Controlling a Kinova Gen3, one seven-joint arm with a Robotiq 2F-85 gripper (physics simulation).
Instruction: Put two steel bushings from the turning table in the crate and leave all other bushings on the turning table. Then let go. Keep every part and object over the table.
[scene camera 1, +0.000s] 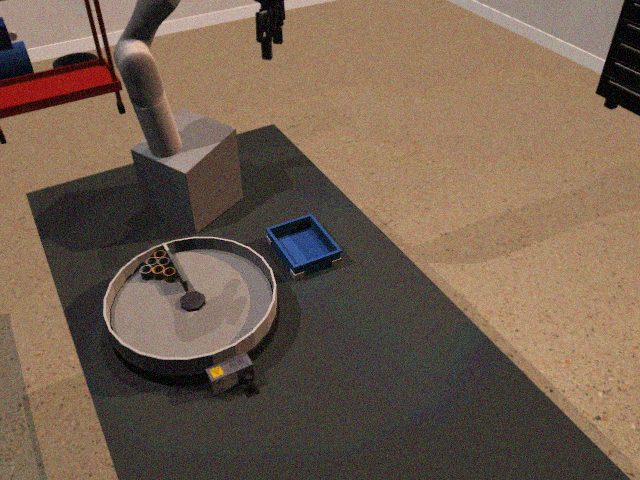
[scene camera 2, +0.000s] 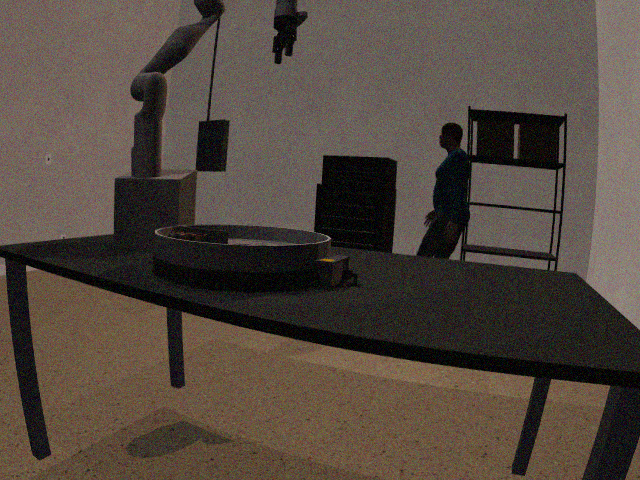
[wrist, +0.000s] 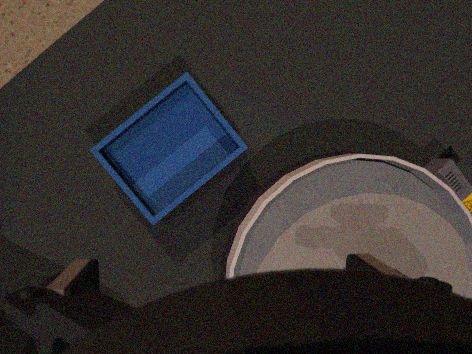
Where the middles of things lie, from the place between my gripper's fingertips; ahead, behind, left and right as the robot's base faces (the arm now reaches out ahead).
My hand is 59 cm above the blue crate (scene camera 1: 303, 245), 6 cm to the right of it and 2 cm short of it.
